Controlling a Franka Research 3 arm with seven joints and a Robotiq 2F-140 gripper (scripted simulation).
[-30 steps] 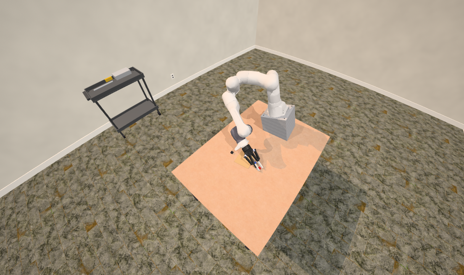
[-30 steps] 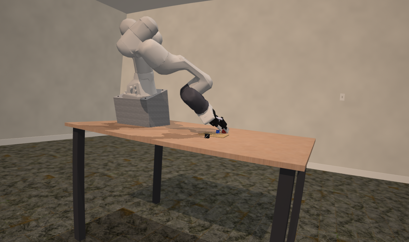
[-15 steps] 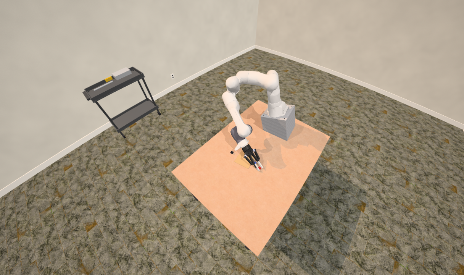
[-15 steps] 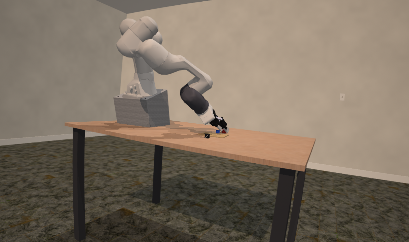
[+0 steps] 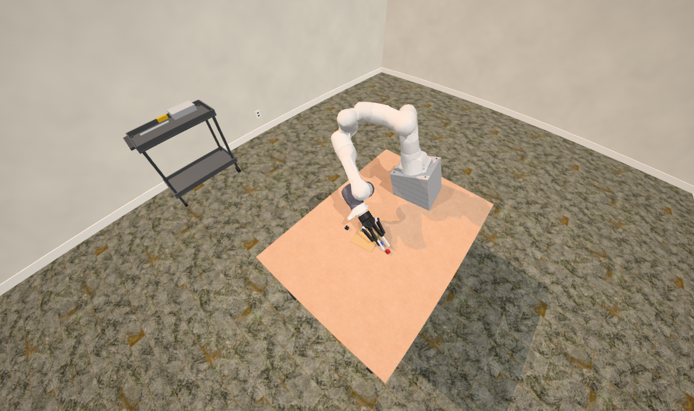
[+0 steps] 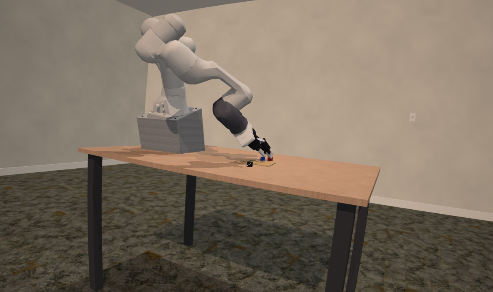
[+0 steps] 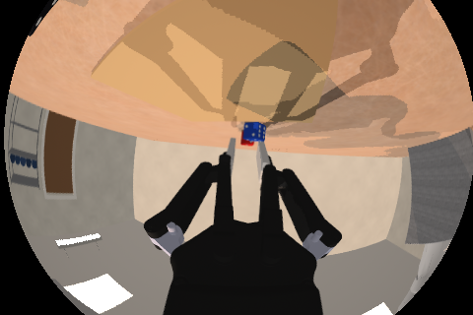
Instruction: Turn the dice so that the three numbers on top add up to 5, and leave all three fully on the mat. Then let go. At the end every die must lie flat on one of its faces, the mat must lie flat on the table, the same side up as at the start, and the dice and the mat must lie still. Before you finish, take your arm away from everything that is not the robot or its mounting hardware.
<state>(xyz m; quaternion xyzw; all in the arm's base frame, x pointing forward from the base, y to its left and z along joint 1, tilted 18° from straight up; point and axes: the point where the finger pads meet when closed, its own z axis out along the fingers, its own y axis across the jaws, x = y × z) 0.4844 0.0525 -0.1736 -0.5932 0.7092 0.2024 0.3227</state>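
Now: the blue die 10 mm behind my hand, 10 mm to the right of it and 30 mm below it. From my hand the other things lie so: black die (20 mm ahead, 240 mm to the right, 30 mm below); then tan mat (10 mm ahead, 110 mm to the right, 40 mm below); then red die (10 mm ahead, 50 mm to the left, 30 mm below).
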